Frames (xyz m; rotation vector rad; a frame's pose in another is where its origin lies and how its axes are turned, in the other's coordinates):
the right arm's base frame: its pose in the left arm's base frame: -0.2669 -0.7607 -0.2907 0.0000 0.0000 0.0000
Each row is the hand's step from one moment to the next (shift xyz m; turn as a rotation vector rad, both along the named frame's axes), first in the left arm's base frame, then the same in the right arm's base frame.
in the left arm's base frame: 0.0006 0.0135 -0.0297 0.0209 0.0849 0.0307
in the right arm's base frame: 0.0006 0.0135 -0.0297 0.0209 0.0849 0.0307
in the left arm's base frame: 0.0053 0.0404 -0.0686 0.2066 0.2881 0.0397
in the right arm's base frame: 0.0053 0.0404 -0.0686 0.2066 0.2881 0.0397
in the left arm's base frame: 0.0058 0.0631 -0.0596 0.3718 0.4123 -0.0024
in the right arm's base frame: 0.0058 0.0631 -0.0596 0.3718 0.4123 -0.0024
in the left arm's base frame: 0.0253 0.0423 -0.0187 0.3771 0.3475 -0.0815
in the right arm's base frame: 0.0253 0.0423 -0.0187 0.3771 0.3475 -0.0815
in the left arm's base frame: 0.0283 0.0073 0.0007 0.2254 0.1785 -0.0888
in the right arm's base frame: 0.0283 0.0073 0.0007 0.2254 0.1785 -0.0888
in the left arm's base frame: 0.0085 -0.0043 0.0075 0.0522 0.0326 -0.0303
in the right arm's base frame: 0.0085 -0.0043 0.0075 0.0522 0.0326 -0.0303
